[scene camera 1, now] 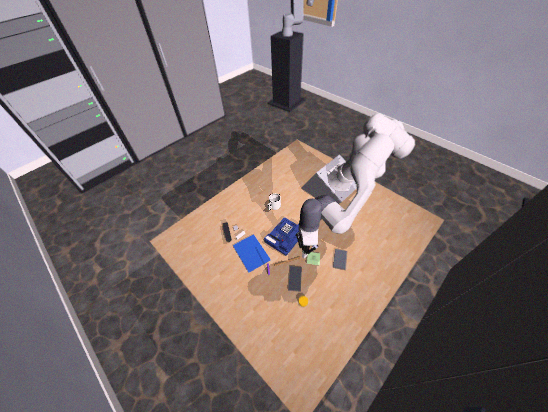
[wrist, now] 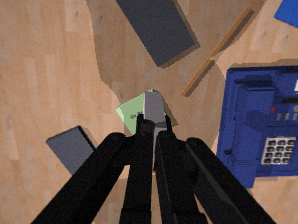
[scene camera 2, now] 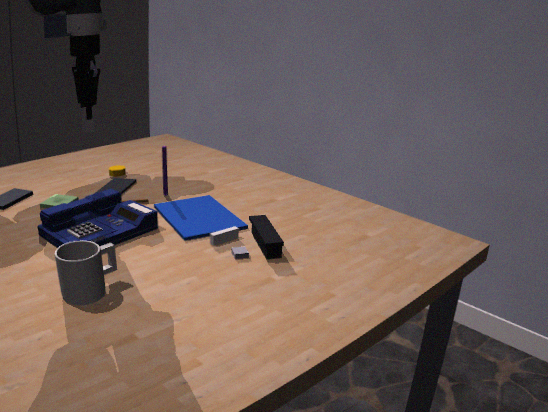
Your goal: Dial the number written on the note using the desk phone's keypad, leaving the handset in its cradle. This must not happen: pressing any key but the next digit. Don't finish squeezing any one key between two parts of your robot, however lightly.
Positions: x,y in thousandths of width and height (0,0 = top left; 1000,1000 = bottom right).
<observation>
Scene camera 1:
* blue folder: 457,610
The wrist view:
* gripper: 508,467
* handset: 854,453
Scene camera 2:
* gripper: 161,319
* blue folder: 351,530
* handset: 105,521
</observation>
